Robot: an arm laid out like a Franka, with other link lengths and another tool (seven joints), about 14 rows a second.
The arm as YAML. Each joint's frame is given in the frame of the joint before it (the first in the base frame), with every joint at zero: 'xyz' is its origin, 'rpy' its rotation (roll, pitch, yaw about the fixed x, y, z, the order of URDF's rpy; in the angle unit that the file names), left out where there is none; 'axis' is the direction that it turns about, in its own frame. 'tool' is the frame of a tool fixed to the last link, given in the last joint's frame.
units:
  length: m
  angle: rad
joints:
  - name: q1
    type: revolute
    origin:
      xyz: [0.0, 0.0, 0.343]
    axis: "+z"
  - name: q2
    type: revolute
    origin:
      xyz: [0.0, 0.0, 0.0]
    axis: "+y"
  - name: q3
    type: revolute
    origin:
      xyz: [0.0, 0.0, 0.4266]
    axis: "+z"
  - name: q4
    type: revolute
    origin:
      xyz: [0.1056, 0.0, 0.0]
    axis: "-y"
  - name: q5
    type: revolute
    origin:
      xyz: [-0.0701, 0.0, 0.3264]
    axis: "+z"
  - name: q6
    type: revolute
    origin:
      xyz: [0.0, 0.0, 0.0]
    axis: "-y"
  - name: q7
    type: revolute
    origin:
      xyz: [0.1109, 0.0, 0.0]
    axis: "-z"
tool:
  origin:
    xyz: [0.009, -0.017, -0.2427]
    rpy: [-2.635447, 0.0, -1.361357]
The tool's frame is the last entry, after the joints.
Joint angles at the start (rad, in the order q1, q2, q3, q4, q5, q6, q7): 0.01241, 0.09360, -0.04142, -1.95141, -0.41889, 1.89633, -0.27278
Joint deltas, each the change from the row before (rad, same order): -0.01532, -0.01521, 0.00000, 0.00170, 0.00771, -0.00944, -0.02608; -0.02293, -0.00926, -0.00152, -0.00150, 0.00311, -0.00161, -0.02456; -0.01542, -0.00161, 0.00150, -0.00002, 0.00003, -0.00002, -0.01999; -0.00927, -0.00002, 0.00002, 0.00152, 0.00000, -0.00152, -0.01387; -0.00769, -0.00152, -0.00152, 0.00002, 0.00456, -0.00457, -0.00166; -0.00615, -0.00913, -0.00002, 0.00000, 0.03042, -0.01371, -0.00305; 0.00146, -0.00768, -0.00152, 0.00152, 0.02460, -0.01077, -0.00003; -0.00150, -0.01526, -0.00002, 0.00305, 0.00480, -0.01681, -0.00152; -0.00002, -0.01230, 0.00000, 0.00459, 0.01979, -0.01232, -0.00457; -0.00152, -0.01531, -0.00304, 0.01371, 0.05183, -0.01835, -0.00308
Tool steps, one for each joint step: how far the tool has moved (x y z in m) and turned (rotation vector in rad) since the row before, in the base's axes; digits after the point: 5 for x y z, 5 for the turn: -0.00491, -0.00758, 0.00771, 0.00869, 0.00147, 0.00169; -0.00455, -0.01273, 0.00398, 0.00549, 0.00278, -0.00383; -0.00176, -0.00740, 0.00073, 0.00264, 0.00585, 0.00444; -0.00101, -0.00502, 0.00044, 0.00156, 0.00501, 0.00296; -0.00270, -0.00444, 0.00014, 0.00377, 0.00292, -0.01128; -0.00587, 0.00152, 0.00159, 0.02637, 0.00190, -0.02104; -0.00348, 0.00403, 0.00218, 0.02099, -0.00140, -0.01378; -0.00534, -0.00049, 0.00787, 0.00270, -0.00230, -0.00728; -0.00338, 0.00333, 0.00611, 0.01722, -0.00571, -0.00715; -0.00339, 0.00691, 0.00897, 0.04576, -0.01577, -0.02571
